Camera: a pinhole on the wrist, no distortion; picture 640 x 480 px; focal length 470.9 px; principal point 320.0 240.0 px. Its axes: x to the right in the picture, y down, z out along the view. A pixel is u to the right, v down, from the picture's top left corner.
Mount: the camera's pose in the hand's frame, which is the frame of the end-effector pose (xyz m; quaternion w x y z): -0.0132 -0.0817 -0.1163 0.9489 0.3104 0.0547 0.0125
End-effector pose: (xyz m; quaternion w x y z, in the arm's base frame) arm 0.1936 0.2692 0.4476 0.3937 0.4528 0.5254 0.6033
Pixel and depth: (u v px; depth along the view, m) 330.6 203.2 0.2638
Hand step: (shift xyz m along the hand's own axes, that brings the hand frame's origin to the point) 0.0219 -0.2530 0.0823
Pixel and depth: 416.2 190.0 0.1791
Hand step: 0.0429 -0.2002 0.0125
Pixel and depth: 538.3 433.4 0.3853
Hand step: 0.2089 -0.1702 0.2687
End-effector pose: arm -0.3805 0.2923 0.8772 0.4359 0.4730 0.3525 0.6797
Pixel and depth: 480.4 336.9 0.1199
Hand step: 0.0410 -0.1299 -0.0096
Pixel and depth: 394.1 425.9 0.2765
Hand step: 0.0620 -0.1536 0.1655
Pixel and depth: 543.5 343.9 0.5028
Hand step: 0.2812 -0.2739 0.3292
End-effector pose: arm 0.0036 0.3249 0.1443 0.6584 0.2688 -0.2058 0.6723
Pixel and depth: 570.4 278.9 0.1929
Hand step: 0.1104 -0.1763 0.0378
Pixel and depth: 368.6 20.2 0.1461
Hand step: 0.0174 -0.2217 -0.0409
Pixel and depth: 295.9 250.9 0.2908
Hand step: 0.0045 -0.2480 0.1221
